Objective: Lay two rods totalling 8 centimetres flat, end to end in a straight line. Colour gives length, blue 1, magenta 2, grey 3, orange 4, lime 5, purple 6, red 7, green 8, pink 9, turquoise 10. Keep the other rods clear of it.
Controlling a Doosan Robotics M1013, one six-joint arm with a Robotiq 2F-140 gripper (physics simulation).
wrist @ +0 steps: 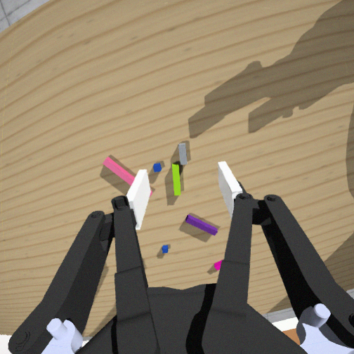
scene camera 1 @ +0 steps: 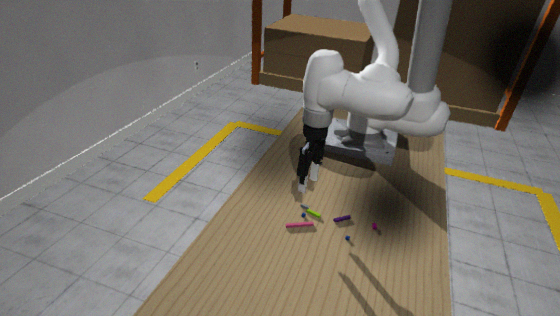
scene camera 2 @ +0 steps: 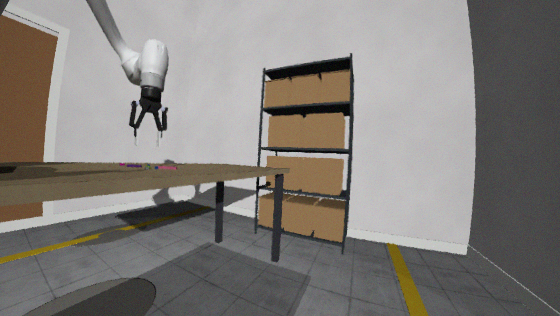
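Seen in the pictures: gripper, fingertip midpoint: (scene camera 1: 307,185) (scene camera 2: 147,146); arm's base, link origin: (scene camera 1: 362,138).
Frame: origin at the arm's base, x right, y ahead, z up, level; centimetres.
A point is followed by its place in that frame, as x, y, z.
Observation:
The grey rod (scene camera 1: 304,206) @(17.6, 52.5, -2.1) (wrist: 182,154) and the lime rod (scene camera 1: 313,213) @(14.0, 55.3, -2.1) (wrist: 176,179) lie flat on the table, almost parallel. Their near ends are close together, but in the wrist view the rods are offset sideways by about one rod width, not on one line. Whether the ends touch is hard to tell. My gripper (scene camera 1: 308,183) @(17.5, 52.1, 6.6) (scene camera 2: 147,144) @(17.5, 52.1, 6.6) (wrist: 182,177) is open and empty, well above these two rods.
A blue rod (scene camera 1: 303,215) @(17.1, 57.2, -2.1) (wrist: 157,167) and the pink rod (scene camera 1: 300,225) @(17.2, 62.2, -2.2) (wrist: 118,171) lie on one side of the lime rod. The purple rod (scene camera 1: 342,218) @(4.4, 55.1, -1.9) (wrist: 201,225), another blue rod (scene camera 1: 347,238) @(2.1, 63.7, -2.1) (wrist: 165,249) and the magenta rod (scene camera 1: 374,226) @(-6.0, 55.7, -2.1) (wrist: 218,265) lie farther off.

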